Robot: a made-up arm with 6 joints. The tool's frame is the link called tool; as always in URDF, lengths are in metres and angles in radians. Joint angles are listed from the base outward. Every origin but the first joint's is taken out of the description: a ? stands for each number. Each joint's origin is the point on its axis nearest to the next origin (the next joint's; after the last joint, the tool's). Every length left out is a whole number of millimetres.
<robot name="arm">
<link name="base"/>
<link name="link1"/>
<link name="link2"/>
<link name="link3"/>
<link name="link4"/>
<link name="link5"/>
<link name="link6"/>
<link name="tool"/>
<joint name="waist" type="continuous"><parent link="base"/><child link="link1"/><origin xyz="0.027 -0.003 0.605" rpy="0 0 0"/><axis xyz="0 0 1"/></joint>
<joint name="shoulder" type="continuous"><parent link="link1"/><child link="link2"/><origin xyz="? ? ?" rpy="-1.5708 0 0"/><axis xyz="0 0 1"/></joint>
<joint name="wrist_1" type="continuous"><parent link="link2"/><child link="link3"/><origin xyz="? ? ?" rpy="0 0 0"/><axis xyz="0 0 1"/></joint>
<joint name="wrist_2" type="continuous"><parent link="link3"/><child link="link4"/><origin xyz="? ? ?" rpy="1.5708 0 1.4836"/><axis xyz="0 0 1"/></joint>
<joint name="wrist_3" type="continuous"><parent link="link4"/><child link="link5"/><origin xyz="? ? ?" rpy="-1.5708 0 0"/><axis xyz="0 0 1"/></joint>
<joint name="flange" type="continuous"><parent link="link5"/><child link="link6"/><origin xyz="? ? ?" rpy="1.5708 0 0"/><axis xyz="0 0 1"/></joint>
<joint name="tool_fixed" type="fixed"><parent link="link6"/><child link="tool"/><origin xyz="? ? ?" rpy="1.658 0 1.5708"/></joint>
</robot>
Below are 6 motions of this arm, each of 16 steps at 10 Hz.
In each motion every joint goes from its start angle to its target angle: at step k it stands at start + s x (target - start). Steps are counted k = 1, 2, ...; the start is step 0. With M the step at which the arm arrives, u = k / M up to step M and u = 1 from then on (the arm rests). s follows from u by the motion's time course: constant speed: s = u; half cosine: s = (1 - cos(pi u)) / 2; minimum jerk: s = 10 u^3 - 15 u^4 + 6 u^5.
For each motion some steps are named. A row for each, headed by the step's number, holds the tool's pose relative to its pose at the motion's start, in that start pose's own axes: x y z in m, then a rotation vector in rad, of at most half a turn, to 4 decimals.
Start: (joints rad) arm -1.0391 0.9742 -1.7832 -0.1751 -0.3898 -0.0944
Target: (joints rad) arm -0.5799 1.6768 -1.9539 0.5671 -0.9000 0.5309
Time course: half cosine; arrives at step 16
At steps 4, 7, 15, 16:
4: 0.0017 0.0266 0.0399 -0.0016 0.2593 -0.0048
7: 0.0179 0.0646 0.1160 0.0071 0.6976 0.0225
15: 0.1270 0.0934 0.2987 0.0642 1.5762 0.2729
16: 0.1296 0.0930 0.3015 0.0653 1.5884 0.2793

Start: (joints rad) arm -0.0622 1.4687 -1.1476 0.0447 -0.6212 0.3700
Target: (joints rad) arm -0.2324 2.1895 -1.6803 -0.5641 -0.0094 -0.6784
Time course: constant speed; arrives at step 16
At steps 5, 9, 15, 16:
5: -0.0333 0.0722 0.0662 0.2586 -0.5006 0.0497
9: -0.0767 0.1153 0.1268 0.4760 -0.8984 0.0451
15: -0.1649 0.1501 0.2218 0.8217 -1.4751 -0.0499
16: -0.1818 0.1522 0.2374 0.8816 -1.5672 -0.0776

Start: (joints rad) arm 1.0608 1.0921 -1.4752 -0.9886 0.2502 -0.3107
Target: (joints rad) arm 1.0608 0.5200 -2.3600 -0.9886 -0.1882 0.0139
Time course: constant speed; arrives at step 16
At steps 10, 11, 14, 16:
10: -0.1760 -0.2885 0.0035 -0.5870 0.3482 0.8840
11: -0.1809 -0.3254 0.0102 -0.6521 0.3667 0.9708
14: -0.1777 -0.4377 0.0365 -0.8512 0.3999 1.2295
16: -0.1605 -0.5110 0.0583 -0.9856 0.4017 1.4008

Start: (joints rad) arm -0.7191 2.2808 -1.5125 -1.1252 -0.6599 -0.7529
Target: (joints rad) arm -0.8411 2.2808 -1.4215 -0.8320 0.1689 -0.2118
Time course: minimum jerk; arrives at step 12
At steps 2, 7, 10, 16:
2: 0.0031 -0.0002 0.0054 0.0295 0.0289 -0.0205
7: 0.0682 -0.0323 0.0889 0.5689 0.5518 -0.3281
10: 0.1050 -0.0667 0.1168 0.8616 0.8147 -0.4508
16: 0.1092 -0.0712 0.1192 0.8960 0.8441 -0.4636

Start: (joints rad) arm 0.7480 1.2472 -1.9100 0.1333 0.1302 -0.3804
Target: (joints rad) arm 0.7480 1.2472 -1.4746 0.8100 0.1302 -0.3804
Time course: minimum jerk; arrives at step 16
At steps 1, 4, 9, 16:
1: 0.0001 0.0001 0.0002 0.0009 0.0015 -0.0005
4: 0.0039 0.0028 0.0108 0.0407 0.0686 -0.0241
9: 0.0224 0.0093 0.0645 0.2497 0.4156 -0.0977
16: 0.0352 0.0065 0.1043 0.4091 0.6801 -0.1010

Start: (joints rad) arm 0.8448 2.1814 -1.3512 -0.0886 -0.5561 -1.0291
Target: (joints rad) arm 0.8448 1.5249 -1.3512 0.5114 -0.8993 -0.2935
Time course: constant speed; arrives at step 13
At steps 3, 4, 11, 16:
3: -0.0736 -0.0527 -0.0214 -0.0706 0.3011 0.2090
4: -0.0962 -0.0735 -0.0267 -0.1047 0.4015 0.2754
11: -0.2138 -0.2525 -0.0359 -0.4833 1.0885 0.6788
16: -0.2321 -0.3099 -0.0296 -0.6345 1.2749 0.7698

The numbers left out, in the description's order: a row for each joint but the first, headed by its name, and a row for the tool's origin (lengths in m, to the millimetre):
shoulder: 0.022 -0.052 0
wrist_1: -0.369 -0.04 0
wrist_2: 0.123 -0.039 0
wrist_3: 0.015 0.003 0
flange: -0.005 -0.143 0
tool: -0.012 -0.004 0

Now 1 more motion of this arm.
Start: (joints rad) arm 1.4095 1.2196 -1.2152 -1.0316 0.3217 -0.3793
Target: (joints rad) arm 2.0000 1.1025 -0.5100 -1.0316 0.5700 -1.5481
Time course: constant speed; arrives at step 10
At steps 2, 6, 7, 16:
2: 0.0424 -0.0023 -0.0107 -0.0655 -0.2965 -0.1135
6: 0.1234 -0.0214 -0.0155 -0.2810 -0.9332 -0.2665
7: 0.1419 -0.0278 -0.0127 -0.3495 -1.0991 -0.2869
16: 0.1905 -0.0470 0.0057 -0.5821 -1.6071 -0.2999

